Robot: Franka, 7 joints.
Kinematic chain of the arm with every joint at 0, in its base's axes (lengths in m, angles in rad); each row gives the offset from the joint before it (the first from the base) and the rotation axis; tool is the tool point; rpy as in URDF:
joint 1: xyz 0 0 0.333 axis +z
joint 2: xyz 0 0 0 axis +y
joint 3: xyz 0 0 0.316 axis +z
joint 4: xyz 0.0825 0 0 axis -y
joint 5: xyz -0.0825 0 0.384 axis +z
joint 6: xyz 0 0 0 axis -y
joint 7: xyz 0.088 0 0 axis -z
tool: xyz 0 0 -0.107 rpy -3.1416 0 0
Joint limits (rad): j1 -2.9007..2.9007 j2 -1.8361..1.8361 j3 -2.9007..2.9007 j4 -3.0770..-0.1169 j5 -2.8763..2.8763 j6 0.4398..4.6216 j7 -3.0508..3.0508
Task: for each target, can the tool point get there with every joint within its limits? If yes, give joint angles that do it. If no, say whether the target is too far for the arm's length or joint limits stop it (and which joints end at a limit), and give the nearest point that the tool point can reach.
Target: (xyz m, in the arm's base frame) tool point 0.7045 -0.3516 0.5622
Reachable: yes | joints -0.7012 0.9786 0.3770 -0.5418 1.2465 1.7437 -0.5537
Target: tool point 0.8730 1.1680 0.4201
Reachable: no: too far | nearest point 0.5127 0.6859 0.3842 | short by 0.603 m
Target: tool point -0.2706 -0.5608 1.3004
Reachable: no: too far | nearest point -0.2018 -0.4182 1.0544 | short by 0.293 m
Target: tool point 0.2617 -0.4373 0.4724
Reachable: yes | joints 0.5264 -1.3038 -1.2565 -2.3313 -2.1120 2.2151 0.4068
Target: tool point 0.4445 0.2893 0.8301
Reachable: yes | joints -0.3756 -0.1837 0.7413 -1.4538 1.1328 2.0140 -2.0133
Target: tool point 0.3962 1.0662 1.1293
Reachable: no: too far | nearest point 0.2448 0.6588 0.8250 | short by 0.531 m
